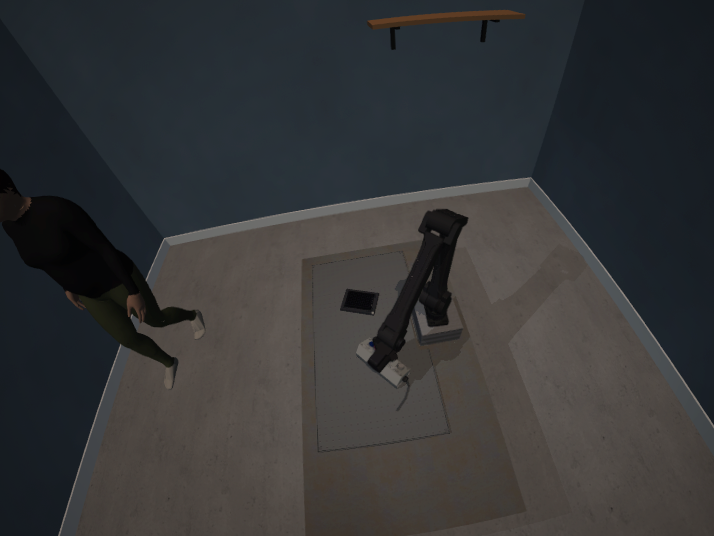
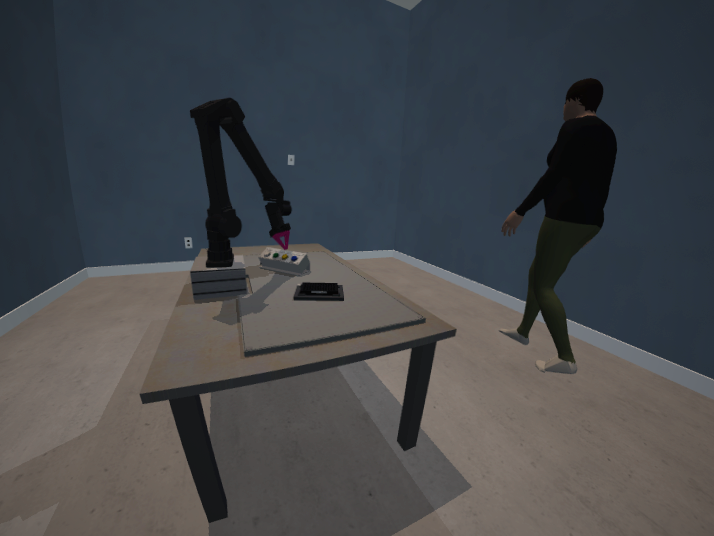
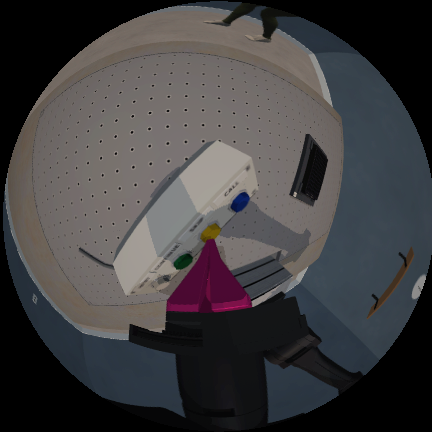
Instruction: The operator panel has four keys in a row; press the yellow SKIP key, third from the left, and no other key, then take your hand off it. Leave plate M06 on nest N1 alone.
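Frame: origin at the arm's base, x ahead, y left, z up, level; centimetres.
Where they show: gripper, fingertip midpoint: (image 2: 286, 249) (image 3: 211, 242); arm's base, link origin: (image 1: 435, 313) (image 2: 220, 262).
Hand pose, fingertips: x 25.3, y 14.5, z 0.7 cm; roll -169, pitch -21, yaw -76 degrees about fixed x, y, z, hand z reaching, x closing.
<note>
Each offset is from my fingertips to the top centre of the thing.
The white operator panel @(dx -0.9, dy +2.4, dz -1.1 cm) (image 1: 396, 375) (image 2: 292, 265) (image 3: 172, 212) has four keys in a row. The yellow SKIP key @(dx -0.7, dy -1.0, dz -2.0 cm) (image 2: 284, 256) (image 3: 211, 232) lies between the blue CALL key @(dx +2.8, dy -4.5, dz -2.0 cm) (image 1: 371, 344) (image 2: 294, 258) (image 3: 240, 201) and the green key @(dx -4.2, dy +2.6, dz -2.0 cm) (image 2: 275, 255) (image 3: 183, 261). A pale key @(dx -7.7, dy +6.1, dz -2.0 cm) (image 2: 267, 253) (image 3: 163, 280) is at the far end. My magenta gripper (image 2: 284, 248) (image 3: 211, 242) is shut and empty, its tips right at the yellow key; whether they touch it, I cannot tell. A dark plate @(dx +7.6, dy -29.9, dz -6.9 cm) (image 1: 360, 301) (image 2: 318, 289) (image 3: 313, 172) sits in a black holder; no label is readable.
The arm's base stands on a grey block (image 1: 439, 337) (image 2: 219, 279) (image 3: 262, 275) at the table's side. A cable (image 1: 403, 398) (image 3: 95, 258) runs from the panel's end. A person (image 1: 69, 248) (image 2: 582, 167) stands beyond the table. A wooden wall shelf (image 1: 446, 19) (image 3: 395, 285) is high up.
</note>
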